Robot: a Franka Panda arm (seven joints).
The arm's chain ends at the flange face. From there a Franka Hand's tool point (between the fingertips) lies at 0.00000 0.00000 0.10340 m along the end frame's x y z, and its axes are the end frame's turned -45 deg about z.
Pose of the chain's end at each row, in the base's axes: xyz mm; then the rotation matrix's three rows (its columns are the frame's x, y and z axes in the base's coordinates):
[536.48 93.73 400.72], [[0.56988 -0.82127 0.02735], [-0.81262 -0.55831 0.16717], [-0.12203 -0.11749 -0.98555]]
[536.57 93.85 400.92], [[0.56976 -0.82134 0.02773], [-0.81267 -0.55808 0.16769], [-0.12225 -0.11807 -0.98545]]
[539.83 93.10 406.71], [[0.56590 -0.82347 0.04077], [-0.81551 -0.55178 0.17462], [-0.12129 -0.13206 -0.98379]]
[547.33 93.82 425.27], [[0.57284 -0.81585 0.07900], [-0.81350 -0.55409 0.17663], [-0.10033 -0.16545 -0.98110]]
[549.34 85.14 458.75], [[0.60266 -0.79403 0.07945], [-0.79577 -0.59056 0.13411], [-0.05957 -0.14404 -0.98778]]
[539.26 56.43 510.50], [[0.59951 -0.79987 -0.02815], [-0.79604 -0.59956 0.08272], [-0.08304 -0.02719 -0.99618]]
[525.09 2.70 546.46], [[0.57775 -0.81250 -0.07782], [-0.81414 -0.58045 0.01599], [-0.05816 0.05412 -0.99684]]
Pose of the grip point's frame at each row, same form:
[539.31 111.02 298.81], [[0.98369 -0.17776 0.02735], [-0.17982 -0.96939 0.16717], [-0.00321 -0.16937 -0.98555]]
[539.44 111.19 299.02], [[0.98366 -0.17789 0.02773], [-0.18002 -0.96927 0.16769], [-0.00296 -0.16993 -0.98545]]
[544.05 111.16 304.99], [[0.98243 -0.18213 0.04077], [-0.18649 -0.96682 0.17462], [0.00762 -0.17915 -0.98379]]
[555.50 112.08 323.82], [[0.98195 -0.17183 0.07900], [-0.18343 -0.96703 0.17663], [0.04605 -0.18793 -0.98110]]
[557.56 99.01 356.61], [[0.98761 -0.13532 0.07945], [-0.14511 -0.98028 0.13411], [0.05973 -0.14397 -0.98778]]
[536.35 64.98 407.49], [[0.98951 -0.14168 -0.02815], [-0.13893 -0.98684 0.08272], [-0.03949 -0.07794 -0.99618]]
[517.04 4.35 443.39], [[0.98306 -0.16599 -0.07782], [-0.16524 -0.98612 0.01599], [-0.07939 -0.00286 -0.99684]]

